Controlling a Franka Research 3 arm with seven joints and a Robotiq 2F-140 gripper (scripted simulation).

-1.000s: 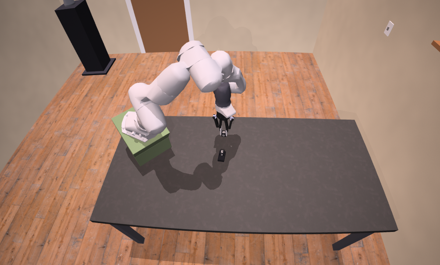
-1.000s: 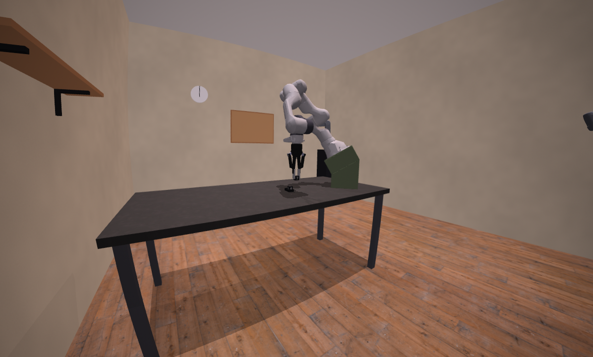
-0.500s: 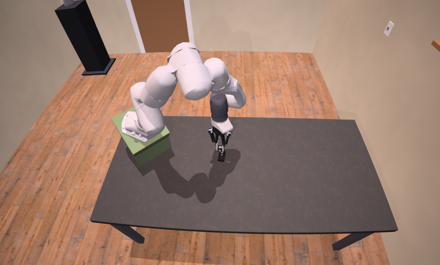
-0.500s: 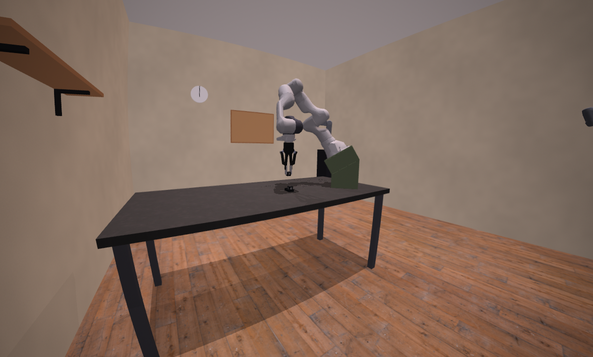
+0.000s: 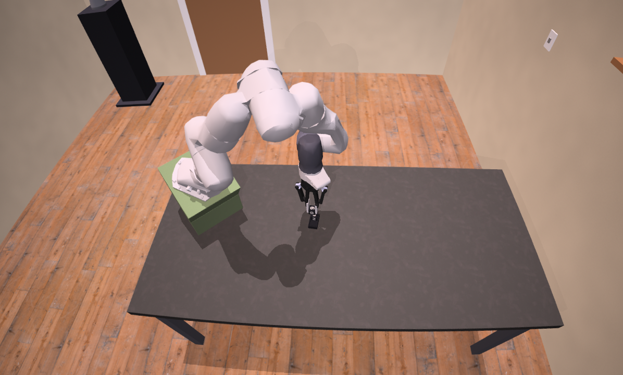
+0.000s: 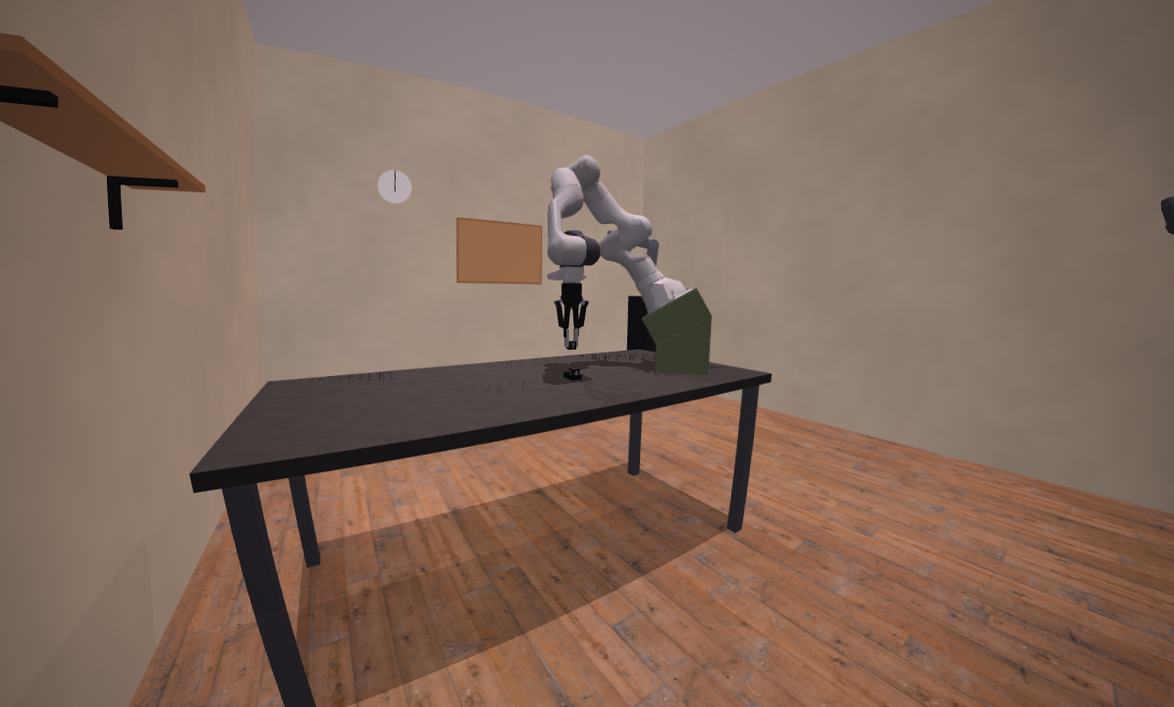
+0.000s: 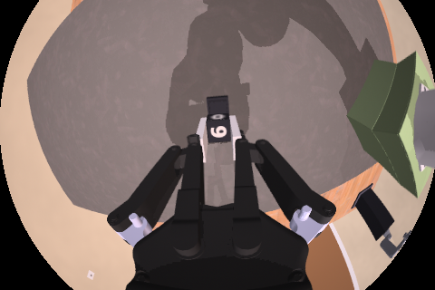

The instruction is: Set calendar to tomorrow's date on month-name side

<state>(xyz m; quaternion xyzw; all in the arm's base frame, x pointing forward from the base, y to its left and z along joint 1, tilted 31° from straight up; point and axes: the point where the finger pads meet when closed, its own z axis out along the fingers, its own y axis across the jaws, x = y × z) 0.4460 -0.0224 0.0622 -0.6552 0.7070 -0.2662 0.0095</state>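
Right now my hand is 140 mm above the black tray and 20 mm to the right of it. The rest, counted from my hand: dark date cube 30 mm below.
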